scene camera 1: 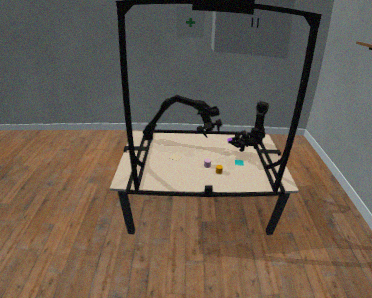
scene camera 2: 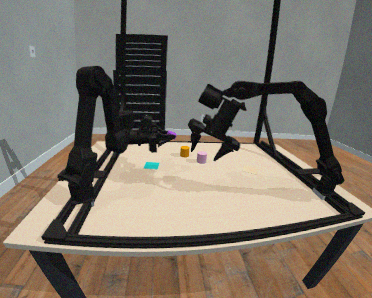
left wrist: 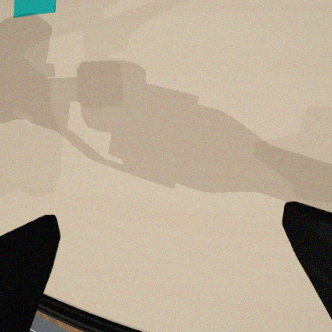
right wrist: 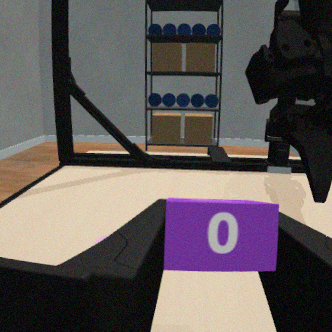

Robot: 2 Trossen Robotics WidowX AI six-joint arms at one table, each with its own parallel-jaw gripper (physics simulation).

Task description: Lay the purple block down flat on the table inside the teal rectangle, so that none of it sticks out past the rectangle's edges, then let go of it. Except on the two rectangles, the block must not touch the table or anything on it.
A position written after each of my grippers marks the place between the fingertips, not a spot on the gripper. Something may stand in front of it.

My left gripper (scene camera 2: 202, 156) is open, with nothing in its grasp. Also in view: a purple block (right wrist: 201, 234). My right gripper (scene camera 2: 175, 135) carries the purple block, clear of everything else.
My left gripper also shows in the left wrist view (left wrist: 172, 220). My right gripper is seen too in the right wrist view (right wrist: 208, 211). The left wrist view does not show the purple block: it is out of frame.
